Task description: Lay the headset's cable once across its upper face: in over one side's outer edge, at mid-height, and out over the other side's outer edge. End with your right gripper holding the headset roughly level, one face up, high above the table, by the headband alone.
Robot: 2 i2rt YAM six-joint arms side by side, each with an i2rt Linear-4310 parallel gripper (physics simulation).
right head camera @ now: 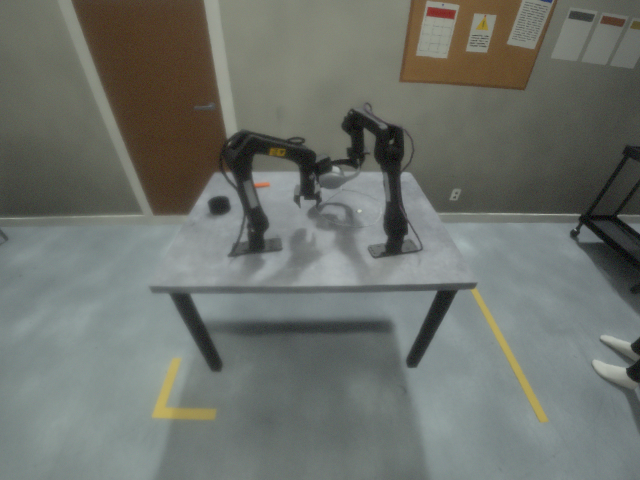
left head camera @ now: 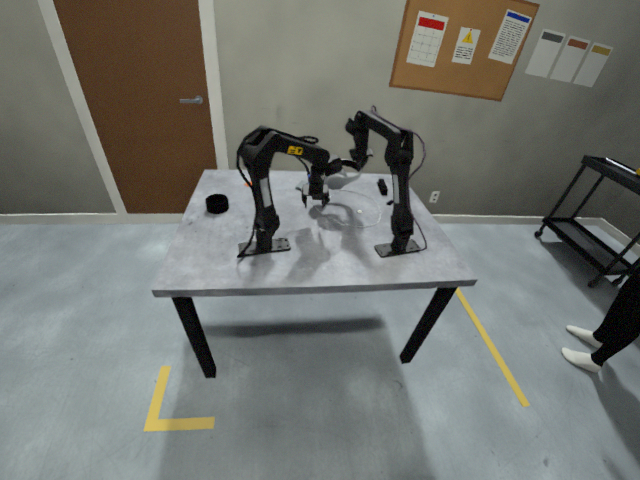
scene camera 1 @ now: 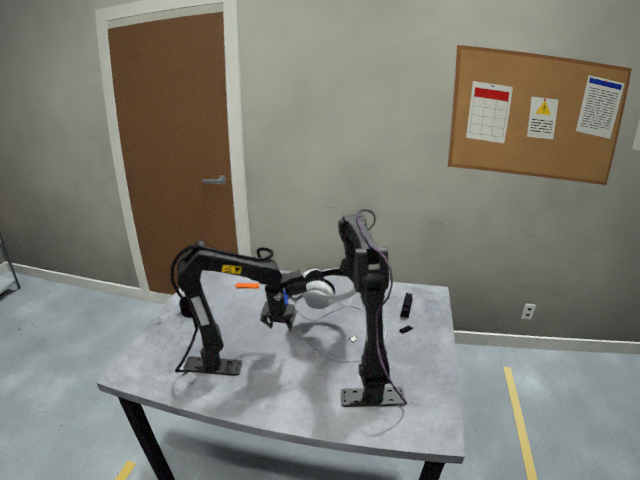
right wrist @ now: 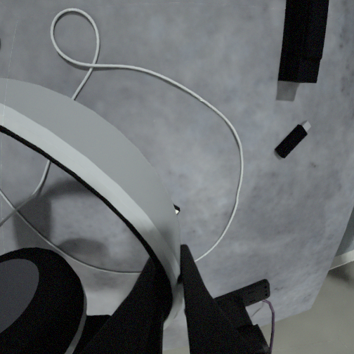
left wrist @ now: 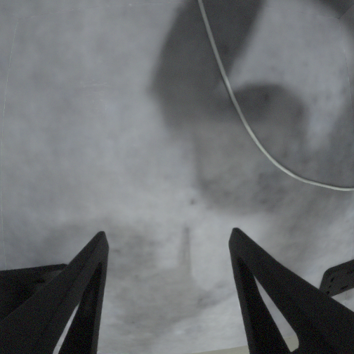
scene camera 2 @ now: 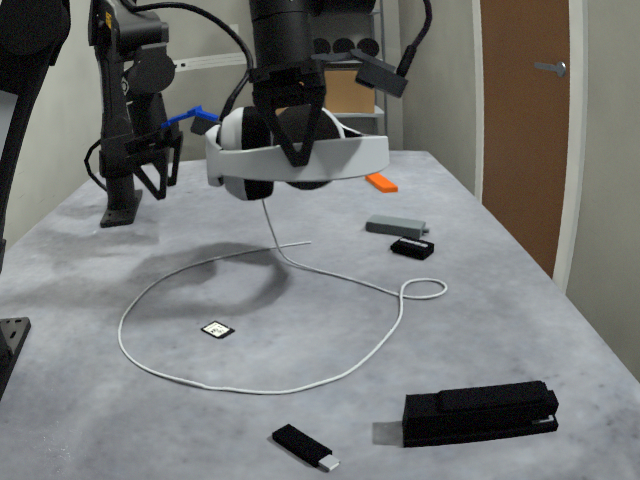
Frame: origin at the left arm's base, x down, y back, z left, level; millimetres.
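Seen in the pictures: left gripper, fingertip midpoint: point(right head camera: 308, 207) point(left head camera: 313, 207) point(scene camera 1: 281, 329) point(scene camera 2: 167, 192); right gripper, fingertip midpoint: point(right head camera: 358, 169) point(left head camera: 359, 170) point(scene camera 2: 300, 165); left arm's base at its link origin: point(right head camera: 257, 247) point(left head camera: 264, 247) point(scene camera 1: 212, 366) point(scene camera 2: 123, 209); right arm's base at its link origin: point(right head camera: 392, 249) point(left head camera: 397, 249) point(scene camera 1: 373, 398).
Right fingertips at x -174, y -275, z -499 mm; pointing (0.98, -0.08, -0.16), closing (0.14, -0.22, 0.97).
Offsets run from my right fingertips to a thing's middle. "spot": to the spot under its first point.
The white headset {dx +9, dy -14, dz +103 mm} point(scene camera 2: 346, 161) point(scene camera 1: 316, 297) point(right wrist: 112, 142) hangs roughly level above the table, its headband held by my right gripper point(scene camera 2: 299, 161) point(right wrist: 171, 251), which is shut on it. Its ear cups sit behind the band in scene camera 2. The thin white cable {spot: dx +172, dy +69, dz -112 mm} point(scene camera 2: 258, 393) point(right wrist: 242, 160) point(left wrist: 223, 76) drops from beneath the left ear cup to the table and lies in a wide ring with a small loop; its free end lies below the headset. My left gripper point(scene camera 2: 166, 191) point(scene camera 1: 279, 327) point(left wrist: 169, 237) is open and empty, above the table, left of the headset and apart from the cable.
A black stapler {dx +154, dy -105, dz -219 mm} point(scene camera 2: 478, 415) and USB stick {dx +170, dy +42, dz -197 mm} point(scene camera 2: 302, 445) lie nearest scene camera 2. A memory card {dx +173, dy +97, dz +11 mm} point(scene camera 2: 217, 329) lies inside the ring. A grey stick {dx +166, dy -190, dz +229 mm} point(scene camera 2: 395, 225), black module {dx +166, dy -179, dz +152 mm} point(scene camera 2: 412, 248) and orange block {dx +169, dy -244, dz +476 mm} point(scene camera 2: 381, 182) lie at right. A black round object {dx +150, dy -43, dz +671 mm} point(left head camera: 217, 203) stands at left.
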